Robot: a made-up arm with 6 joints.
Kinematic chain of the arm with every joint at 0, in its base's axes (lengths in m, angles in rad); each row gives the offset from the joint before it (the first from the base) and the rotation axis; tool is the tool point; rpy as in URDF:
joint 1: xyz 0 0 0.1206 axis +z
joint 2: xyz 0 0 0 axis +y
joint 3: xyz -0.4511 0 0.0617 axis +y
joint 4: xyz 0.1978 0 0.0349 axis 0.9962 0 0.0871
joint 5: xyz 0 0 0 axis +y
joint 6: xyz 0.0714 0 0.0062 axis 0.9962 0 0.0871
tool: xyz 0 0 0 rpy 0 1.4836 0
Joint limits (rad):
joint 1: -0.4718..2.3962
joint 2: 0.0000..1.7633
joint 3: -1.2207..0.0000
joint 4: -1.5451..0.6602
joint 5: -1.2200..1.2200
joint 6: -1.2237..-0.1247
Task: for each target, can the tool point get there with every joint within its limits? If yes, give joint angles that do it. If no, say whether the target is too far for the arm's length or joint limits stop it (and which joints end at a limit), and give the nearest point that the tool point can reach.
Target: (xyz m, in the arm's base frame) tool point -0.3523 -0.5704 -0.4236
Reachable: no: too far | nearest point -0.1172 -0.1897 0.1523 | short by 0.729 m
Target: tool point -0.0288 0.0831 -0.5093
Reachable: no: joint limits stop it (at a limit: joint 1, joint 2, joint 3, joint 5) | nearest point -0.1961 0.1063 0.1525 | short by 0.683 m
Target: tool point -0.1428 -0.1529 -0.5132
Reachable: no: joint limits stop it (at a limit: joint 2, joint 3, joint 5) | nearest point -0.1522 -0.1629 0.1523 | short by 0.666 m
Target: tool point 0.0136 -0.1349 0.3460
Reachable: yes | joints 1.4647 0.3735 -0.2832 -1.1219 0.4440 -0.3283
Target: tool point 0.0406 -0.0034 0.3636
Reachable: yes | joints 0.7949 1.1087 -0.2581 -0.7342 0.7113 -1.1006
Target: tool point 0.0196 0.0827 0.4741
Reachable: yes | joints 1.5876 1.0526 -0.7510 -0.5900 0.5528 -0.8253
